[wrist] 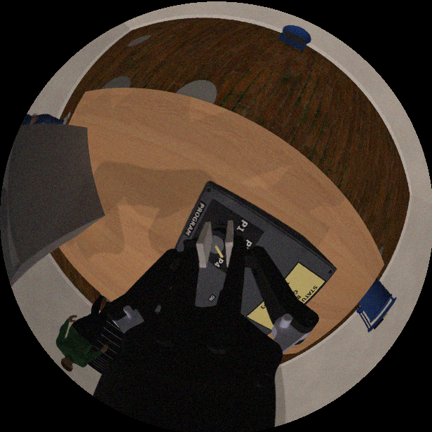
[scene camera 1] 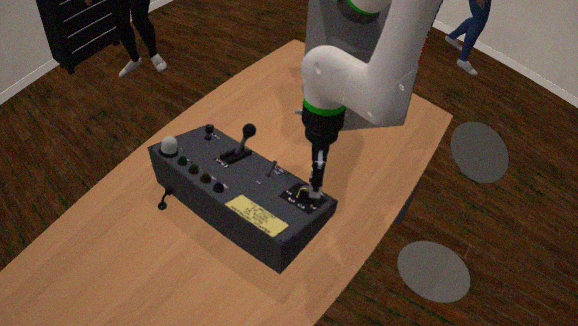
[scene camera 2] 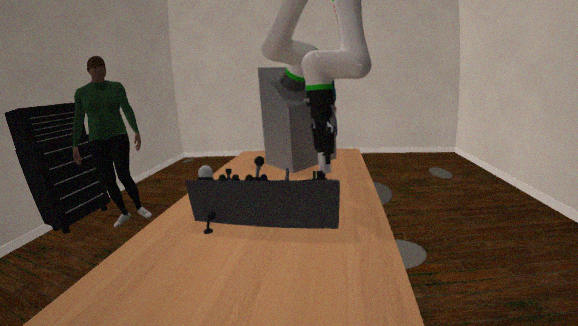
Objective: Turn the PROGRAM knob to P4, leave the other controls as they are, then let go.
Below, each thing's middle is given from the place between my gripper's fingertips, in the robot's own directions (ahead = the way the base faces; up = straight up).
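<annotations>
With the control box [scene camera 1: 258, 212] as the reference, my gripper is now 20 mm above it, 190 mm to the left of it and 130 mm short of it.
</annotations>
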